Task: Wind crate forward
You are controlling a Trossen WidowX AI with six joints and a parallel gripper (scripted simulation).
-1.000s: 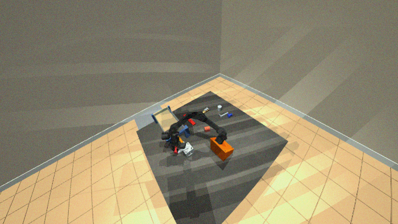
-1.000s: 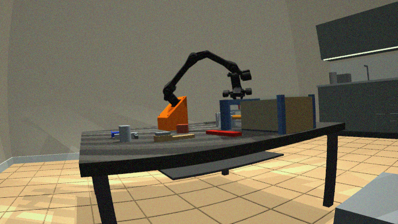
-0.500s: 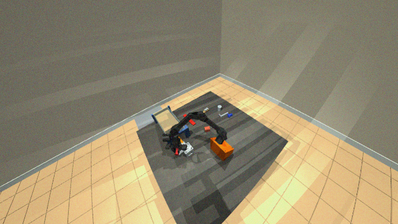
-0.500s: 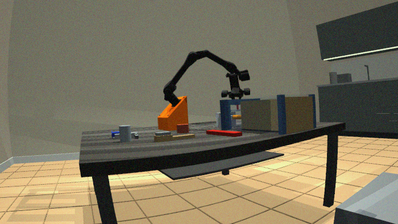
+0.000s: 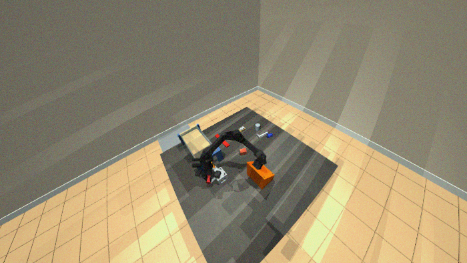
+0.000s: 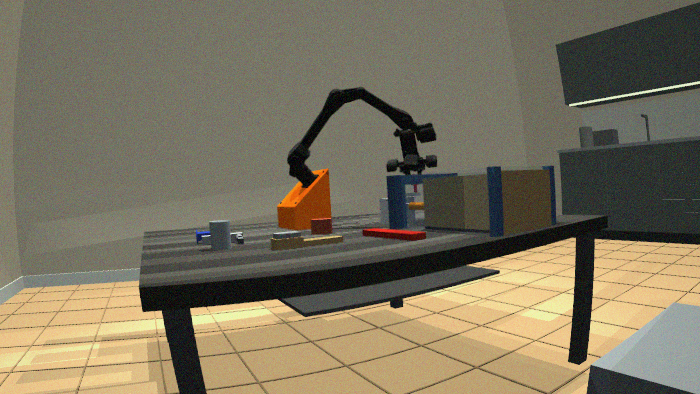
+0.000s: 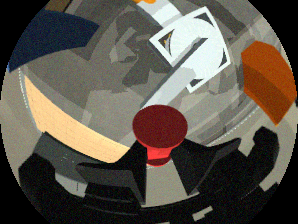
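Now: gripper tip 2 cm short of the grey winch, 12 cm to the left of it and 10 cm above it. The rest, counted from my gripper tip: wooden-handled tool (38 cm ahead, 58 cm to the right, 11 cm below); then clear-panelled cubby (44 cm ahead, 10 cm to the right, 2 cm below); then flat red bar (40 cm ahead, 35 cm to the right, 12 cm below).
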